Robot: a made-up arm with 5 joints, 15 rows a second.
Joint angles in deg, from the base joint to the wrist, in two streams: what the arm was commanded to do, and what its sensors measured. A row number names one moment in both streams.
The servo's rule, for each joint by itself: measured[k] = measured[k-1] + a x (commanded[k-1-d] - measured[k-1]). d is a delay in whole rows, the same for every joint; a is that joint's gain. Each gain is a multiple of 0.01, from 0.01 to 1. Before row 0 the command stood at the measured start. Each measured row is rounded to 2 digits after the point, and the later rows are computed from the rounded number. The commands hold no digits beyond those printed.
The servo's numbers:
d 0
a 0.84 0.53 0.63 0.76 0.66
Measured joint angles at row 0:
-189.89 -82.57 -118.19 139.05 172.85
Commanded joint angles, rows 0 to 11:
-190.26 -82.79 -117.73 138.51 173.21
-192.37 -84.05 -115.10 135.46 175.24
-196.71 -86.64 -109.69 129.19 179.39
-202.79 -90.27 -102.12 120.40 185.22
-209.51 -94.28 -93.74 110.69 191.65
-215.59 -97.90 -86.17 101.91 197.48
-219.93 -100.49 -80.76 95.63 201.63
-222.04 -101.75 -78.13 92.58 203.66
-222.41 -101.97 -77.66 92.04 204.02
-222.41 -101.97 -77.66 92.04 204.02
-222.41 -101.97 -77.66 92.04 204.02
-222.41 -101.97 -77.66 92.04 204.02
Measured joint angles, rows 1 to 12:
-190.20 -82.69 -117.90 138.64 173.09
-192.02 -83.41 -116.14 136.22 174.51
-195.96 -85.12 -112.08 130.88 177.73
-201.70 -87.85 -105.81 122.92 182.67
-208.26 -91.26 -98.21 113.63 188.60
-214.42 -94.78 -90.62 104.72 194.46
-219.05 -97.81 -84.41 97.81 199.19
-221.56 -99.90 -80.45 93.84 202.14
-222.27 -101.00 -78.69 92.47 203.38
-222.39 -101.51 -78.04 92.14 203.80
-222.41 -101.75 -77.80 92.06 203.95
-222.41 -101.87 -77.71 92.04 204.00

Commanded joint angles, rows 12 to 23:
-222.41 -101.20 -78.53 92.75 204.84
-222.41 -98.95 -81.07 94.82 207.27
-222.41 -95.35 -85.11 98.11 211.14
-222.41 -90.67 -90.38 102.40 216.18
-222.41 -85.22 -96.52 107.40 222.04
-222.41 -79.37 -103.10 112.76 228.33
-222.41 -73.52 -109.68 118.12 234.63
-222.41 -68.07 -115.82 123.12 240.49
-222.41 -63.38 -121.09 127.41 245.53
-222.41 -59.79 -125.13 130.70 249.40
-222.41 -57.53 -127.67 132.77 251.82
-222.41 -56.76 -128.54 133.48 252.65
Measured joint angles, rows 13 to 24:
-222.41 -101.51 -78.23 92.58 204.55
-222.41 -100.15 -80.02 94.28 206.35
-222.41 -97.61 -83.23 97.19 209.51
-222.41 -93.93 -87.73 101.15 213.91
-222.41 -89.31 -93.27 105.90 219.28
-222.41 -84.04 -99.46 111.11 225.25
-222.41 -78.46 -105.90 116.44 231.44
-222.41 -72.95 -112.15 121.52 237.41
-222.41 -67.88 -117.78 126.00 242.77
-222.41 -63.59 -122.41 129.57 247.15
-222.41 -60.38 -125.72 132.00 250.23
-222.41 -58.46 -127.50 133.12 251.83

